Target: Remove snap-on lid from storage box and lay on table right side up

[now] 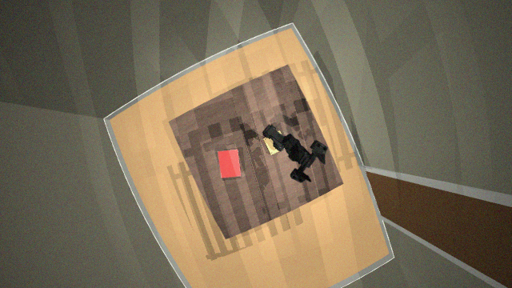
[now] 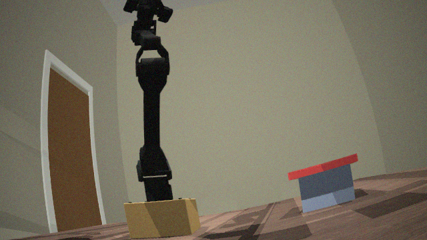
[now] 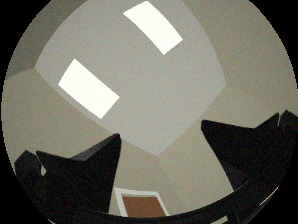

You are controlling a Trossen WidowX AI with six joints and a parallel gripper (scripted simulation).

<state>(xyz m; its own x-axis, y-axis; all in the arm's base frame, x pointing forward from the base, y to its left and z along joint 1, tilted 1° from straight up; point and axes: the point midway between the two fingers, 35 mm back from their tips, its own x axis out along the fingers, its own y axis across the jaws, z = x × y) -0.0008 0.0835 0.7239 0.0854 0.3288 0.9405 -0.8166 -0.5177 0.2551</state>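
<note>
The red lid lies 74 cm below my gripper tip, 43 cm ahead of it and 14 cm to the right of it. Round my gripper tip: blue storage box (79 cm below, 43 cm ahead, 14 cm to the right).
</note>
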